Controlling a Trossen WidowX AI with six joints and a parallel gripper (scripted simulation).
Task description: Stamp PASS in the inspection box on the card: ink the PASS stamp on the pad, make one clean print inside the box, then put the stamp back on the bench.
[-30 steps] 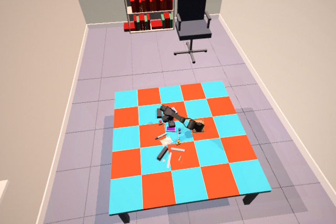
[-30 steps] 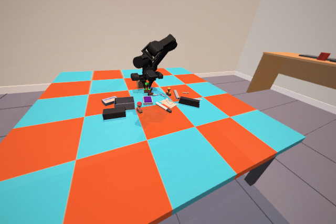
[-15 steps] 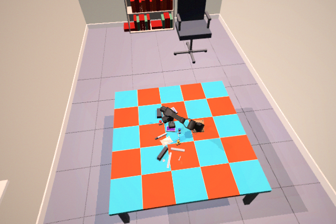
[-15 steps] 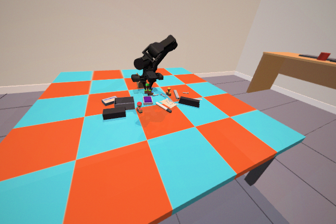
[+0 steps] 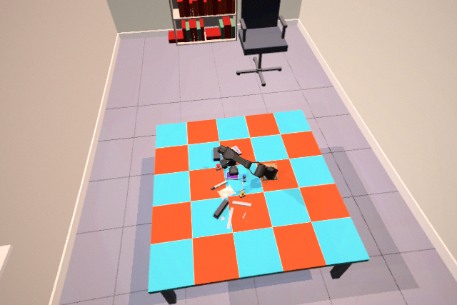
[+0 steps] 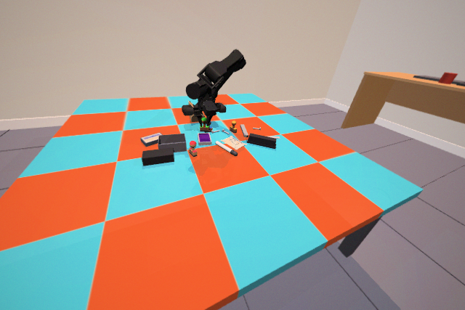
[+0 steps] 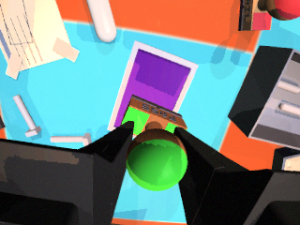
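Now: gripper tip 7 cm above the purple ink pad. From my gripper tip the other things lie so: blue stamp: 8 cm behind, 6 cm below, 4 cm to the left; then red-knob stamp: 10 cm ahead, 7 cm to the right, 6 cm below; then green stamp: right at my gripper tip.
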